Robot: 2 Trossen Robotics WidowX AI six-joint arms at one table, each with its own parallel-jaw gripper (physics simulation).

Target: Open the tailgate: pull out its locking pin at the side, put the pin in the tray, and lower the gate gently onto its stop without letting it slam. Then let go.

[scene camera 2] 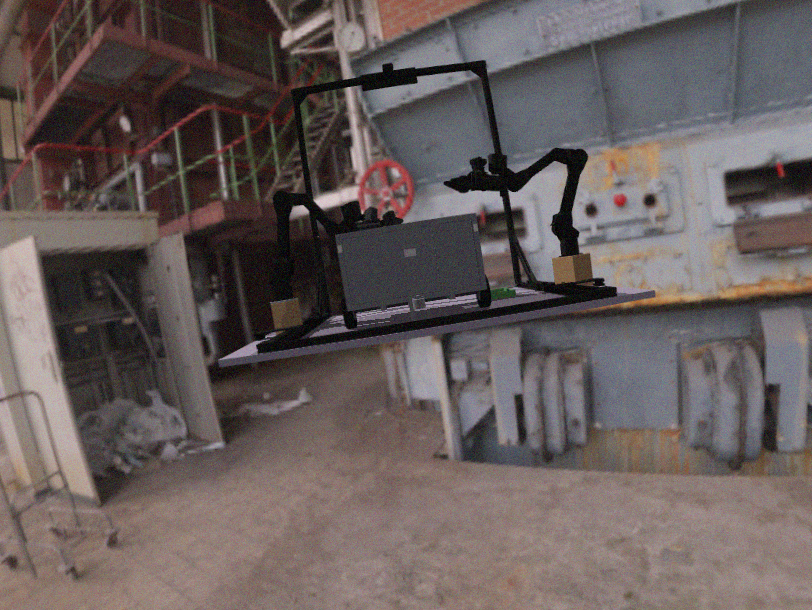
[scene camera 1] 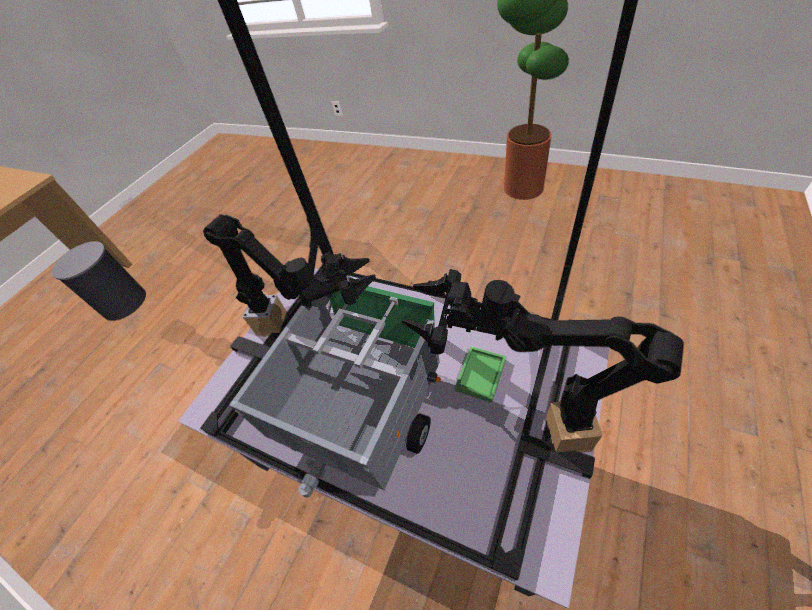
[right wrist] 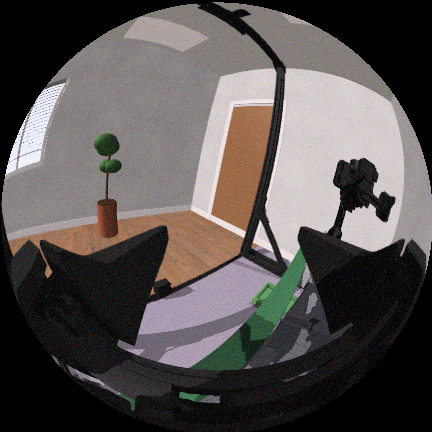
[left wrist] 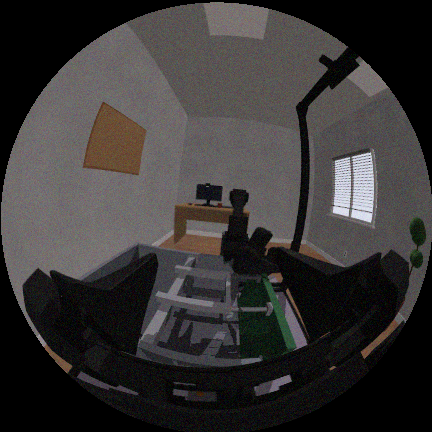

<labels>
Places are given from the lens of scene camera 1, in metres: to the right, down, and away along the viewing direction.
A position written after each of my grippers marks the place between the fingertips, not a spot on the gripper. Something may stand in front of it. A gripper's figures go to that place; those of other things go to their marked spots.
my left gripper (scene camera 1: 407,303): 0.00, 0.00, 0.85
my right gripper (scene camera 1: 372,267): -0.10, -0.11, 1.09
green tailgate (scene camera 1: 372,302): -0.10, -0.01, 1.12
green tray (scene camera 1: 479,377): 0.23, 0.22, 1.18
</labels>
